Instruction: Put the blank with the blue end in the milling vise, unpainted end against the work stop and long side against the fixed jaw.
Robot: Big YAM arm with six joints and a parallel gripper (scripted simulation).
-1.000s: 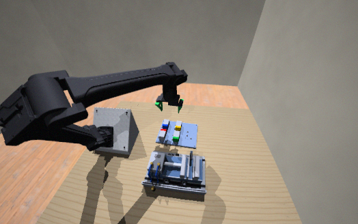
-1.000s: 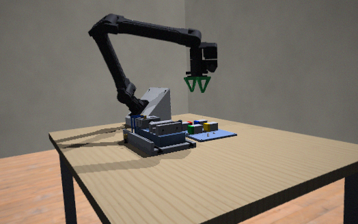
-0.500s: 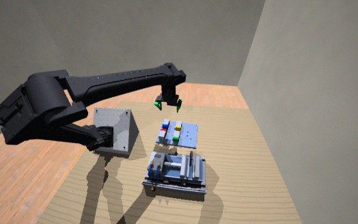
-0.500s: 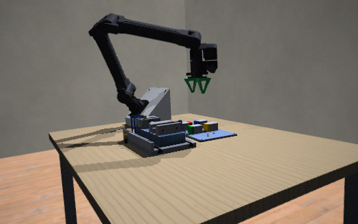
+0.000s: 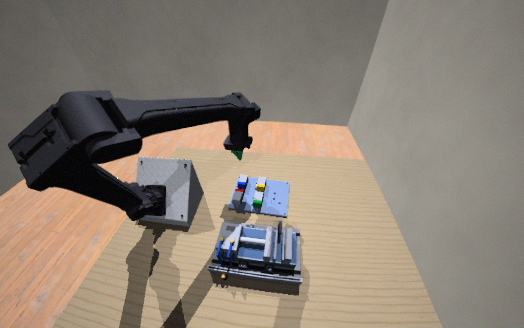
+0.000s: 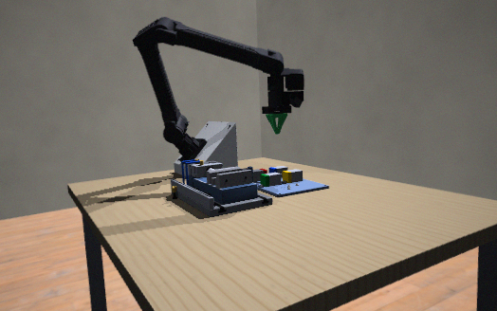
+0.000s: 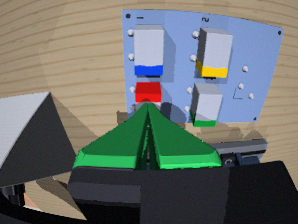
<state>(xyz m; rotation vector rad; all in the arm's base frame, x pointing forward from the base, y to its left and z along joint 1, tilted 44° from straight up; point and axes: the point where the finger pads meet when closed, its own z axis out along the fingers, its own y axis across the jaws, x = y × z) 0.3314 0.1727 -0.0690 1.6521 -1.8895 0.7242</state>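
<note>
The blue-ended blank is 150 mm below my hand. Also, from my hand: green-ended blank (80 mm ahead, 100 mm to the right, 150 mm below); then yellow-ended blank (90 mm ahead, 10 mm to the right, 150 mm below); then red-ended blank (10 mm behind, 90 mm to the right, 150 mm below).
</note>
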